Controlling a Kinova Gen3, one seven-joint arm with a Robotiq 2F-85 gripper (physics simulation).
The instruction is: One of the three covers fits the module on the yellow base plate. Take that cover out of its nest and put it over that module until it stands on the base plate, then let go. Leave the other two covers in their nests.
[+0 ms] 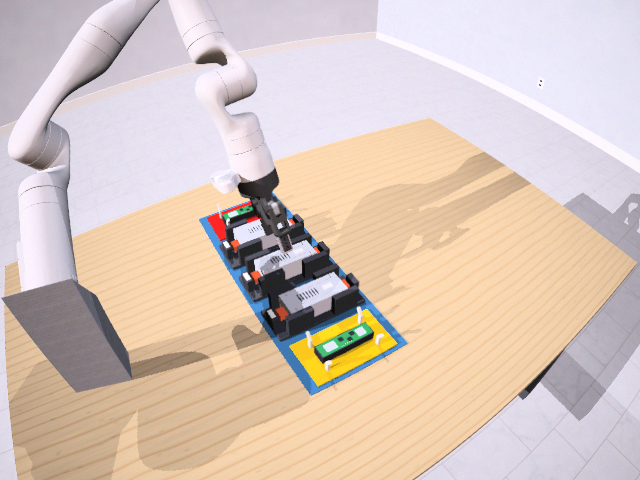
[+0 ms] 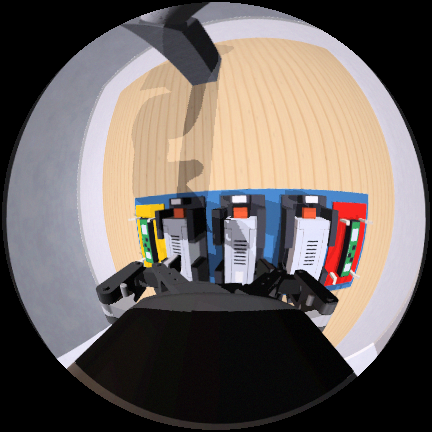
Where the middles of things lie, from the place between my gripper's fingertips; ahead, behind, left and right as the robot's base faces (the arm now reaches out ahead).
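I see the yellow base plate (image 1: pixel 368 350), and it is 200 mm to the right of my hand, 50 mm ahead of it and 100 mm below it. The red plate (image 2: pixel 348 210) is 230 mm to the left of my hand, 20 mm behind it and 100 mm below it.
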